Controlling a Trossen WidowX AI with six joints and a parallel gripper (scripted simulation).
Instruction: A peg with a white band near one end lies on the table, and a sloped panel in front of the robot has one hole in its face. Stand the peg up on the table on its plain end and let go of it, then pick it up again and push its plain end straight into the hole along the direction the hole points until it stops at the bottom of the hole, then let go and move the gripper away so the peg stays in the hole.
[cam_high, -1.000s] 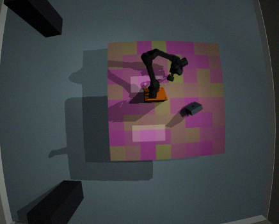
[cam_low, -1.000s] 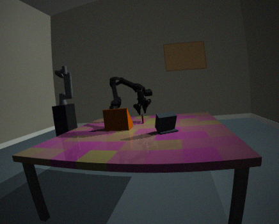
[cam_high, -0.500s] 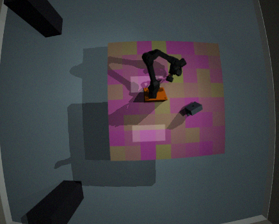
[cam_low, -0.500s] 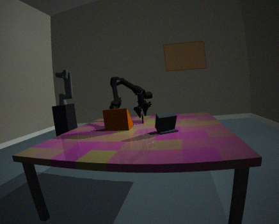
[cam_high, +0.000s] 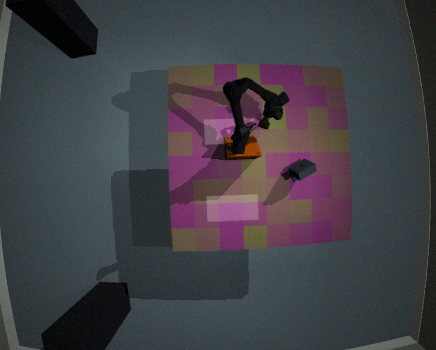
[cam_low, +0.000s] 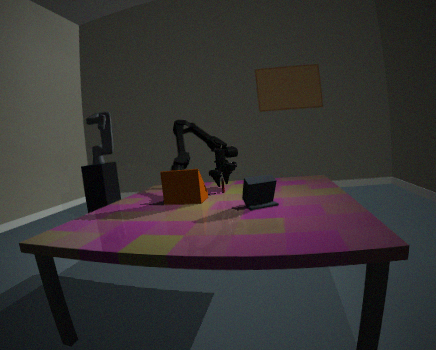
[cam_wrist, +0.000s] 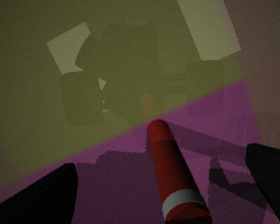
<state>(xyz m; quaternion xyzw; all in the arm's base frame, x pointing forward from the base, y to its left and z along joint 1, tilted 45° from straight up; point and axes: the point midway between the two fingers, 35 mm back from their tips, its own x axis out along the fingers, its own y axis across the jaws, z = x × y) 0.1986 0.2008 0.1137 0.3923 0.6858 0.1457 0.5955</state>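
Now: gripper tip 22 cm short of the grey sloped panel, 35 cm to the left of it and 3 cm below it. The rest, counted from my gripper tip: peg: 2 cm above.
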